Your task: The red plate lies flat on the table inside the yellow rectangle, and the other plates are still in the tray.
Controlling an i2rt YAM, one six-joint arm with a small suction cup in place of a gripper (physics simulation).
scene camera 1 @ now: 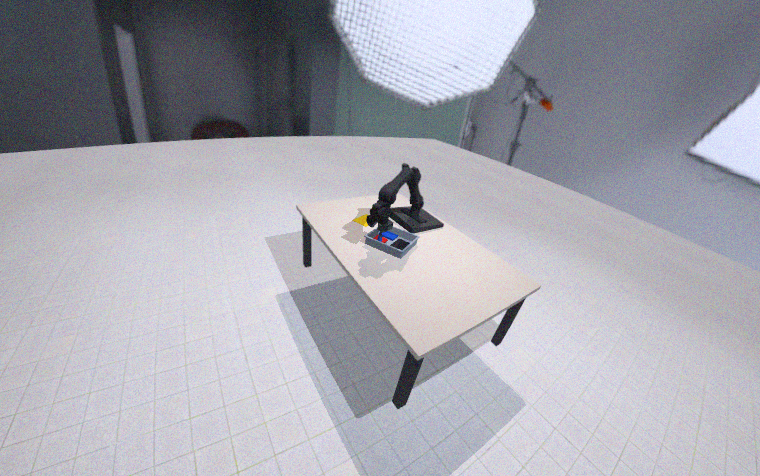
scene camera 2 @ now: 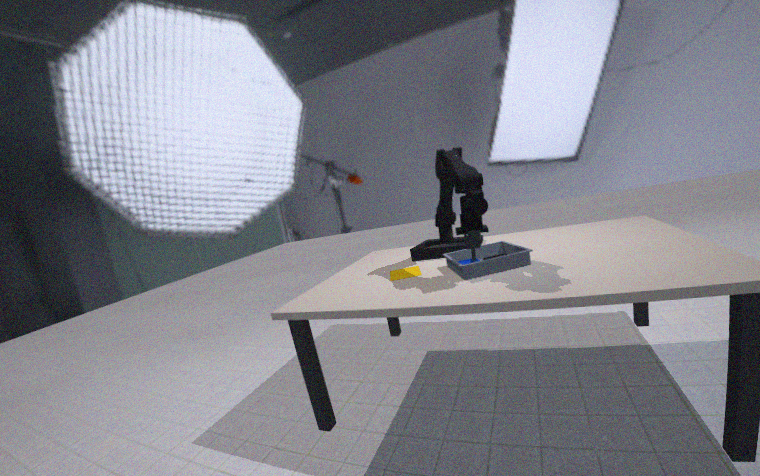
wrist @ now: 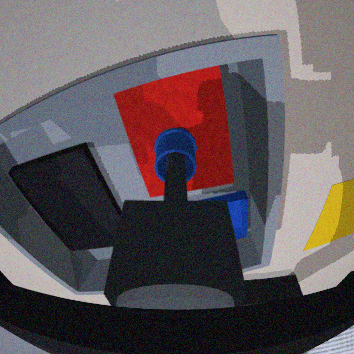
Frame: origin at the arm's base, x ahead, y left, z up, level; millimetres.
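Seen in the pictures: hand, tool point: (wrist: 175, 139); arm's base, link origin: (scene camera 1: 413, 216) (scene camera 2: 447, 242).
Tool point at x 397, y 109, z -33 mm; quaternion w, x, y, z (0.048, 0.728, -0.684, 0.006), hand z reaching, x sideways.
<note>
Offsets run from my tool point to a thing's top centre. "spot": to the spot under its first point. Level surfaces: height alone.
The red plate @(dx +9, dy -1, dz +16 mm) (wrist: 168, 102) (scene camera 1: 379, 239) lies flat in the grey tray @(dx -59, dy +41, dz +42 mm) (wrist: 88, 112) (scene camera 1: 388, 250) (scene camera 2: 493, 267). My blue suction cup (wrist: 175, 154) (scene camera 2: 473, 255) is down inside the tray and sits on the red plate's near half. A blue plate @(dx -101, dy -33, dz +6 mm) (wrist: 240, 214) (scene camera 1: 389, 234) (scene camera 2: 468, 261) lies beside the red one, partly hidden under my wrist. A black plate @(dx -77, dy +94, dz +4 mm) (wrist: 63, 197) (scene camera 1: 400, 244) lies in the tray's other end. The yellow rectangle @(spot: dx -110, dy -228, dz -8 mm) (wrist: 330, 214) (scene camera 1: 361, 219) (scene camera 2: 405, 273) is on the table beside the tray, with nothing on it.
The arm's black base (scene camera 1: 418, 219) (scene camera 2: 430, 247) stands just behind the tray. The tray's walls rise around the plates. The table @(dz -8 mm) (scene camera 1: 444, 288) (scene camera 2: 354, 293) stretches far past the tray toward its far end.
</note>
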